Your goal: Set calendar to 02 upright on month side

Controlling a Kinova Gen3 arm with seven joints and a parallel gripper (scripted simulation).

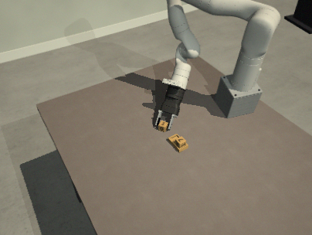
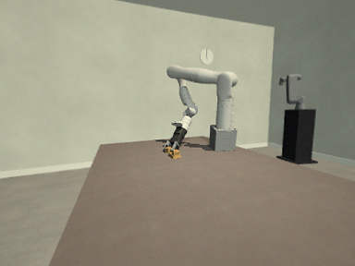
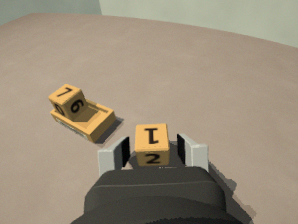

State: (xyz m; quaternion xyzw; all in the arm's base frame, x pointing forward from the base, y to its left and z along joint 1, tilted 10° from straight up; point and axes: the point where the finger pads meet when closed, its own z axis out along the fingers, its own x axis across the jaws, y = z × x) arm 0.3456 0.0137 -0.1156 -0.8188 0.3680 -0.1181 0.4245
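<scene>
Now: the orange cube 1 cm to the left of my hand, 1 cm below it and 1 cm ahead of it. Round my hand: tray: 11 cm to the left, 2 cm below, 2 cm behind.
</scene>
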